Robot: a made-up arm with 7 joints. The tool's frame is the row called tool.
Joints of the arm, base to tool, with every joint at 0 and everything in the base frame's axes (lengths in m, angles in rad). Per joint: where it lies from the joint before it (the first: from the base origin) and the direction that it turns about. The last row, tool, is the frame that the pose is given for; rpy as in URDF.
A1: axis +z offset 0 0 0.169
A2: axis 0 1 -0.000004 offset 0 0 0
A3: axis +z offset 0 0 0.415
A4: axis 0 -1 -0.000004 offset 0.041 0 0
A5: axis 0 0.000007 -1 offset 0.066 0 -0.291
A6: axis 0 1 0.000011 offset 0 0 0
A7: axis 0 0.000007 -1 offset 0.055 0 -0.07
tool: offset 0 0 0 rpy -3.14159 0 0
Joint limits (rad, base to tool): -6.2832..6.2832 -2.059..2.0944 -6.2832..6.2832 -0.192..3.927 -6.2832..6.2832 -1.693..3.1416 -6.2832..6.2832
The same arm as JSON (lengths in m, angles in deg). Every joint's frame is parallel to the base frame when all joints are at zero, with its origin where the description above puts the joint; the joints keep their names.
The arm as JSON. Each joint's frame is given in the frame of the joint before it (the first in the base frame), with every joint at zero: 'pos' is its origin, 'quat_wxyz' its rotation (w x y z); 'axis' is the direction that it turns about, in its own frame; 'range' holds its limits. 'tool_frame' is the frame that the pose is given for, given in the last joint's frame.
{"length_unit": "m", "angle_unit": "deg", "joints": [
  {"joint": "A1", "pos": [0.0, 0.0, 0.169], "quat_wxyz": [1.0, 0.0, 0.0, 0.0], "axis": "+z", "range": [-360.0, 360.0]},
  {"joint": "A2", "pos": [0.0, 0.0, 0.0], "quat_wxyz": [1.0, 0.0, 0.0, 0.0], "axis": "+y", "range": [-117.97, 120.0]},
  {"joint": "A3", "pos": [0.0, 0.0, 0.415], "quat_wxyz": [1.0, 0.0, 0.0, 0.0], "axis": "+z", "range": [-360.0, 360.0]},
  {"joint": "A4", "pos": [0.041, 0.0, 0.0], "quat_wxyz": [1.0, 0.0, 0.0, 0.0], "axis": "-y", "range": [-11.0, 225.0]},
  {"joint": "A5", "pos": [0.066, 0.0, -0.291], "quat_wxyz": [1.0, 0.0, 0.0, 0.0], "axis": "-z", "range": [-360.0, 360.0]},
  {"joint": "A6", "pos": [0.0, 0.0, 0.0], "quat_wxyz": [1.0, 0.0, 0.0, 0.0], "axis": "+y", "range": [-97.0, 180.0]},
  {"joint": "A7", "pos": [0.055, 0.0, -0.07], "quat_wxyz": [1.0, 0.0, 0.0, 0.0], "axis": "-z", "range": [-360.0, 360.0]}
], "tool_frame": {"pos": [0.0, 0.0, 0.0], "quat_wxyz": [0.000001, -1.000004, 0.0, 0.0]}}

